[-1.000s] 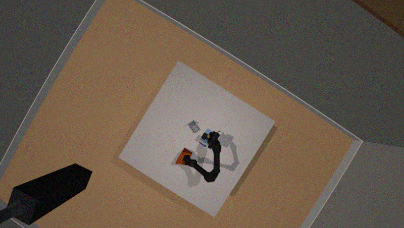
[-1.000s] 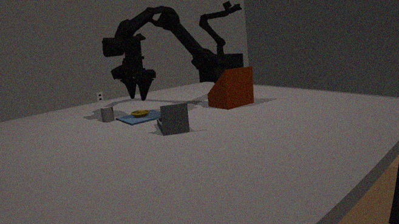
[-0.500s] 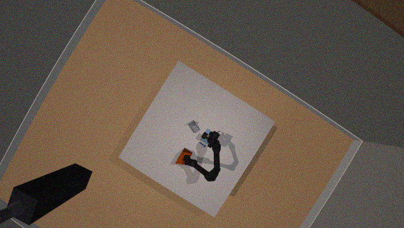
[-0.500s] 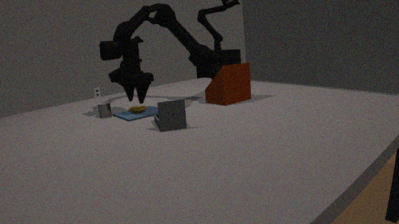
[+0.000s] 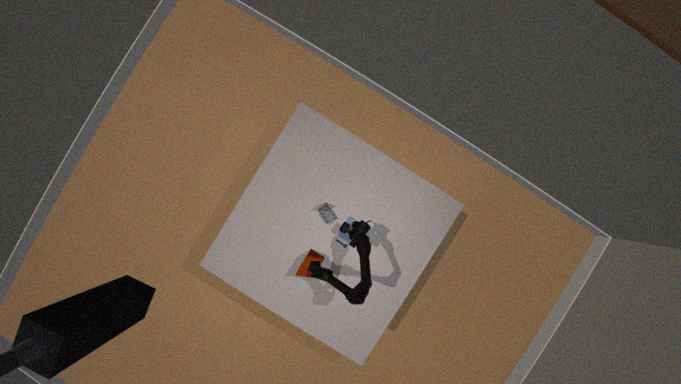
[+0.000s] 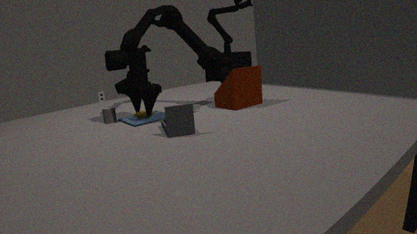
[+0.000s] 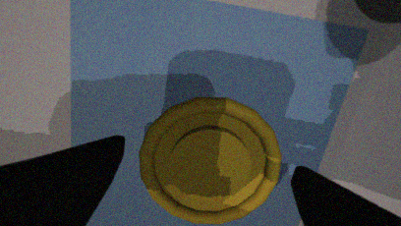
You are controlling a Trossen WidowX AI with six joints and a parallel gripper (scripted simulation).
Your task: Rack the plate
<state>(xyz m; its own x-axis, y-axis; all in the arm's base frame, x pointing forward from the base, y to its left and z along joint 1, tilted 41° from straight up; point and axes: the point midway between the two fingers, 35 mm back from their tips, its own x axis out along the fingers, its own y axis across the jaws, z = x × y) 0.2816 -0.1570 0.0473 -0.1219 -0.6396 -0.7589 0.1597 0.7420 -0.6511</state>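
Right now my gripper tip is right at the plate. The rest, counted from my gripper tip: blue spoon 110 mm behind, 30 mm to the left, 10 mm below; white cup 80 mm ahead, 80 mm to the right, 10 mm above; grey dish rack 40 mm ahead, 210 mm to the left, 10 mm above.
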